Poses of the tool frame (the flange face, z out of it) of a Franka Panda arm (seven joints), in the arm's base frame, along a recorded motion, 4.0 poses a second.
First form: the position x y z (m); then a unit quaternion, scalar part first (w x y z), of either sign.
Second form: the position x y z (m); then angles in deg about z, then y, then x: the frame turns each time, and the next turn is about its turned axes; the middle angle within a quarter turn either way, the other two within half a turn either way. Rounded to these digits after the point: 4 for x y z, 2 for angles.
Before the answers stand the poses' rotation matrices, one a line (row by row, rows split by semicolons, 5 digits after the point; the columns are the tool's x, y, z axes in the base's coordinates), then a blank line. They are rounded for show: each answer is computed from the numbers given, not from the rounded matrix.
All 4 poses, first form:
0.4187 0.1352 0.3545 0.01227 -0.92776 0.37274 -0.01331
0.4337 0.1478 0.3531 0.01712 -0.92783 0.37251 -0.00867
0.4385 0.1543 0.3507 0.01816 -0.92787 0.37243 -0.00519
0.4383 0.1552 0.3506 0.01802 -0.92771 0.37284 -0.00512
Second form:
0.72178 -0.69130 0.03384; -0.69195 -0.72183 0.01284; 0.01555 -0.03269 -0.99934
0.72232 -0.69095 0.02884; -0.69155 -0.72189 0.02531; 0.00333 -0.03823 -0.99926
0.72254 -0.69094 0.02316; -0.69132 -0.72193 0.02983; -0.00390 -0.03757 -0.99929
0.72193 -0.69159 0.02294; -0.69195 -0.72133 0.02962; -0.00394 -0.03725 -0.99930

0.4187 0.1352 0.3545 -43.79 -0.89 -178.13
0.4337 0.1478 0.3531 -43.75 -0.19 -177.81
0.4385 0.1543 0.3507 -43.74 0.22 -177.85
0.4383 0.1552 0.3506 -43.79 0.23 -177.87

